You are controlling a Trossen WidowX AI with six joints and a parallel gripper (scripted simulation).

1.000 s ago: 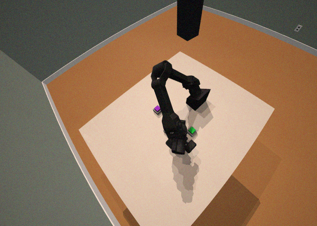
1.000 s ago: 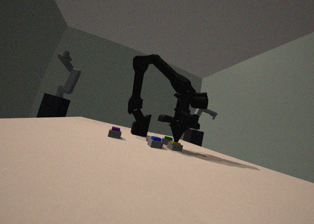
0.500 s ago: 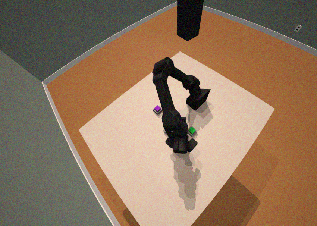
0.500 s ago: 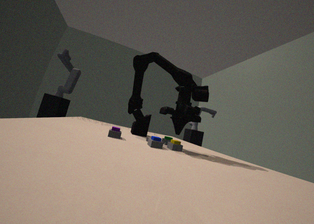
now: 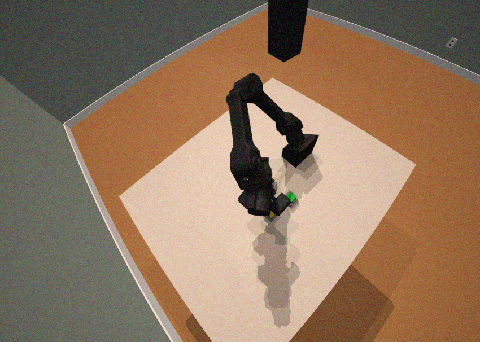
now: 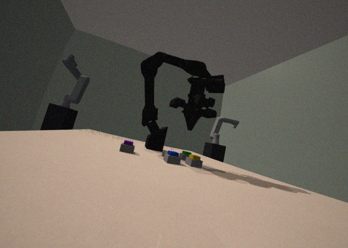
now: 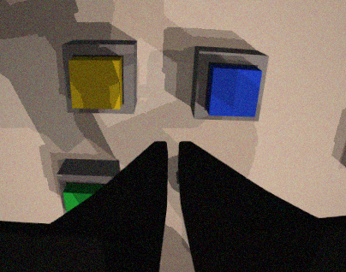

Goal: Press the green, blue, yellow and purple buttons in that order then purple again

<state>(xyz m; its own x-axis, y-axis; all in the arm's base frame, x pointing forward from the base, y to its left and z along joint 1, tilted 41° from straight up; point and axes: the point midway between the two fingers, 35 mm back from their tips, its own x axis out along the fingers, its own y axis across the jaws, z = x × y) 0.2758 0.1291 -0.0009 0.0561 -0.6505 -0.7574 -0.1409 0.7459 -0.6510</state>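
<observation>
Right now the purple button is 3 cm behind my gripper tip, 21 cm to the right of it and 10 cm below it. The rest, counted from my gripper tip: green button 11 cm behind, 5 cm to the left, 10 cm below; blue button 4 cm to the right, 10 cm below; yellow button 1 cm behind, 5 cm to the left, 10 cm below.
</observation>
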